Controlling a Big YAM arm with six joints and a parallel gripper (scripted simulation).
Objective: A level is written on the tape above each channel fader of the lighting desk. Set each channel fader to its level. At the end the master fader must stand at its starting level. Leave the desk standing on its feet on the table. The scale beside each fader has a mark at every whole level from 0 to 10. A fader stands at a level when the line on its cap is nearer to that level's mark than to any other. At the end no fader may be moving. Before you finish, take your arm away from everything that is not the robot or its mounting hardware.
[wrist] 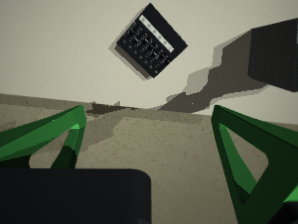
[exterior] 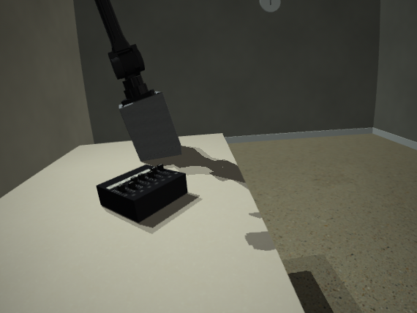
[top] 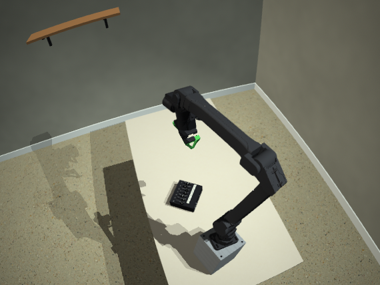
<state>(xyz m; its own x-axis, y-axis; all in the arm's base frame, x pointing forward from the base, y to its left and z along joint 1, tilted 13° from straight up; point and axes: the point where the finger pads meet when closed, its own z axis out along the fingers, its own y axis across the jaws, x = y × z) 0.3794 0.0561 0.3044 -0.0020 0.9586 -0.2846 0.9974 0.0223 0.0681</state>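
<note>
Right now the channel 2 fader is 5 cm ahead of my hand, 3 cm to the left of it and 44 cm below it. The rest, counted from my hand: master fader cap 5 cm behind, 9 cm to the left, 44 cm below; then channel 1 fader cap 6 cm ahead, 44 cm below.
</note>
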